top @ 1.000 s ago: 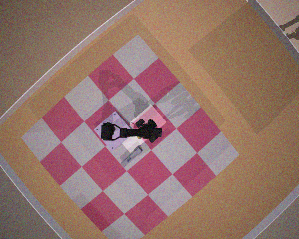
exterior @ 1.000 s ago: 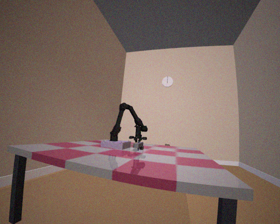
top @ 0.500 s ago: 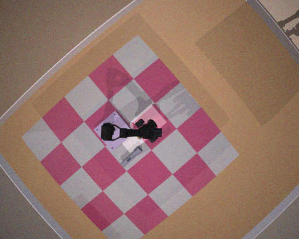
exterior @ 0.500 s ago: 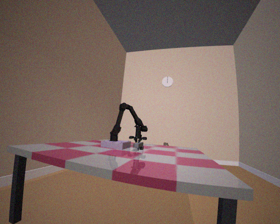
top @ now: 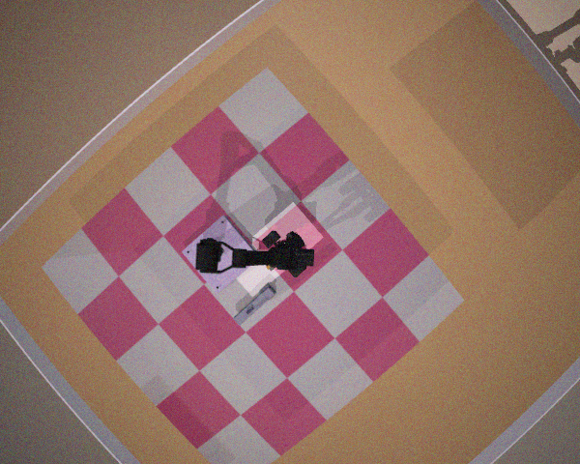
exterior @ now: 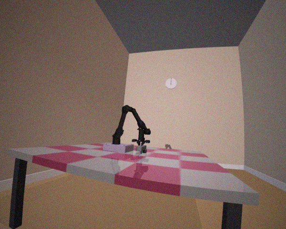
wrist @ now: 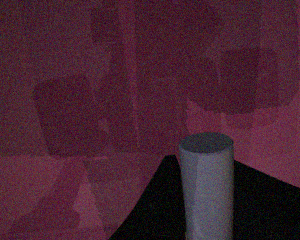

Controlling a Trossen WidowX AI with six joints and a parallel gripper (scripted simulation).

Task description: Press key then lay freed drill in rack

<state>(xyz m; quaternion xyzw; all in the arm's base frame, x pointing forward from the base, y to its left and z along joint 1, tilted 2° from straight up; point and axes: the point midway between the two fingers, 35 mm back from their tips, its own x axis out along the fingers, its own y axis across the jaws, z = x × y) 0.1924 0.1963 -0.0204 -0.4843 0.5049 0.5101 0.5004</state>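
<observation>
Now: the olive piece 50 mm to the right of my gripper tip and 10 mm above it. The rest, counted from my gripper tip: dark key: 250 mm to the right, 70 mm ahead, 40 mm above.
</observation>
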